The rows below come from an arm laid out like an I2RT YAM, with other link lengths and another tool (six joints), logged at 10 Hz.
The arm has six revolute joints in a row. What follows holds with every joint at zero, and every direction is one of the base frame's.
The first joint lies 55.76 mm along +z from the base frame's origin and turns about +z.
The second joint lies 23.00 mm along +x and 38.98 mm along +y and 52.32 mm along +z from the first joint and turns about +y.
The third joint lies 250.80 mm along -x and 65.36 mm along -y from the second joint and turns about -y.
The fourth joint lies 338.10 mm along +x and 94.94 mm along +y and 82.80 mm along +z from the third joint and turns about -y.
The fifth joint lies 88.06 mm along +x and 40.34 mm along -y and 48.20 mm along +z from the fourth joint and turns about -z.
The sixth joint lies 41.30 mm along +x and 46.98 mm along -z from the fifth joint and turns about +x.
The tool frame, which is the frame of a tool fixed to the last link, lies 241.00 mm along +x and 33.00 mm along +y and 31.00 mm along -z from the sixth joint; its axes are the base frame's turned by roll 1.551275, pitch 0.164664 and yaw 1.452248 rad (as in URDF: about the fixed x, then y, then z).
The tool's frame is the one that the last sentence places.
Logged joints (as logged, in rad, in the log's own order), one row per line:
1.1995 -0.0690 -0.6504 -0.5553 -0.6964 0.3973
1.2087 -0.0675 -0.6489 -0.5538 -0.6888 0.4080
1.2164 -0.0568 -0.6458 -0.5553 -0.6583 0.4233
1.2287 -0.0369 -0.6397 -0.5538 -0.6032 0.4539
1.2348 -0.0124 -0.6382 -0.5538 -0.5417 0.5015
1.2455 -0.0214 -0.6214 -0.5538 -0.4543 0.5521
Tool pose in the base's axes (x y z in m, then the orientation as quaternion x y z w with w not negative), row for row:
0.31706 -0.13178 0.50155 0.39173 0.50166 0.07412 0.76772
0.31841 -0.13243 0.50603 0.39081 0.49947 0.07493 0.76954
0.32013 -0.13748 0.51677 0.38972 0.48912 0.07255 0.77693
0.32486 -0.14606 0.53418 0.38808 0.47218 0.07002 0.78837
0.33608 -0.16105 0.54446 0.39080 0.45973 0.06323 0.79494
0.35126 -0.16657 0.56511 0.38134 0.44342 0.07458 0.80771
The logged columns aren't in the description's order. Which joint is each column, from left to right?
Columns, left to right: joint 3, joint 5, joint 6, joint 1, joint 4, joint 2.
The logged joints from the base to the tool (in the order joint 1, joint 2, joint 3, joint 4, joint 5, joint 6), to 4 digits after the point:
-0.5553 0.3973 1.1995 -0.6964 -0.0690 -0.6504
-0.5538 0.4080 1.2087 -0.6888 -0.0675 -0.6489
-0.5553 0.4233 1.2164 -0.6583 -0.0568 -0.6458
-0.5538 0.4539 1.2287 -0.6032 -0.0369 -0.6397
-0.5538 0.5015 1.2348 -0.5417 -0.0124 -0.6382
-0.5538 0.5521 1.2455 -0.4543 -0.0214 -0.6214

